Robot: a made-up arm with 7 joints. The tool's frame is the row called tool.
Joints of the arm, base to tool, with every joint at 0 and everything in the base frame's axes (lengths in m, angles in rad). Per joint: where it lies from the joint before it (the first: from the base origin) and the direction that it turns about. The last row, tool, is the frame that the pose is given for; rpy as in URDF.
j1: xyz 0 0 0 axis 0.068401 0.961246 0.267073
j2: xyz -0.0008 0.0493 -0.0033 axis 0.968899 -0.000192 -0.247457
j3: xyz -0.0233 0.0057 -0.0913 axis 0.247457 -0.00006 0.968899
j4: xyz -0.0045 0 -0.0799 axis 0.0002 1 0.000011
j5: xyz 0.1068 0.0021 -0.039 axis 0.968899 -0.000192 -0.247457
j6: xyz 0.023 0 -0.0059 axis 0.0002 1 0.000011
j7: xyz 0.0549 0 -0.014 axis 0.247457 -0.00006 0.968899
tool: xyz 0 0 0 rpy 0 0.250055 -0.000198
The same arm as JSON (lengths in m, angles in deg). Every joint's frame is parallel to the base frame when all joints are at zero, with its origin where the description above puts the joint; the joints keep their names.
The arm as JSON. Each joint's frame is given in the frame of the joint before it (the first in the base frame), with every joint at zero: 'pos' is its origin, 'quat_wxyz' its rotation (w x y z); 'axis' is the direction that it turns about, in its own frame. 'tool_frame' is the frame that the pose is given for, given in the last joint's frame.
{"length_unit": "m", "angle_unit": "deg", "joints": [{"joint": "j1", "pos": [0.0, 0.0, 0.0], "quat_wxyz": [1.0, 0.0, 0.0, 0.0], "axis": [0.068403, 0.961235, 0.26711]}, {"joint": "j2", "pos": [-0.0008, 0.0493, -0.0033], "quat_wxyz": [1.0, 0.0, 0.0, 0.0], "axis": [0.968889, -0.0002, -0.247497]}, {"joint": "j3", "pos": [-0.0233, 0.0057, -0.0913], "quat_wxyz": [1.0, 0.0, 0.0, 0.0], "axis": [0.247497, -0.0001, 0.968889]}, {"joint": "j4", "pos": [-0.0045, 0.0, -0.0799], "quat_wxyz": [1.0, 0.0, 0.0, 0.0], "axis": [0.0002, 1.0, 0.0]}, {"joint": "j5", "pos": [0.1068, 0.0021, -0.039], "quat_wxyz": [1.0, 0.0, 0.0, 0.0], "axis": [0.968889, -0.0002, -0.247497]}, {"joint": "j6", "pos": [0.023, 0.0, -0.0059], "quat_wxyz": [1.0, 0.0, 0.0, 0.0], "axis": [0.0002, 1.0, 0.0]}, {"joint": "j7", "pos": [0.0549, 0.0, -0.014], "quat_wxyz": [1.0, 0.0, 0.0, 0.0], "axis": [0.247497, -0.0001, 0.968889]}], "tool_frame": {"pos": [0.0, 0.0, 0.0], "quat_wxyz": [0.992194, 0.000012, 0.124702, -0.000098]}}
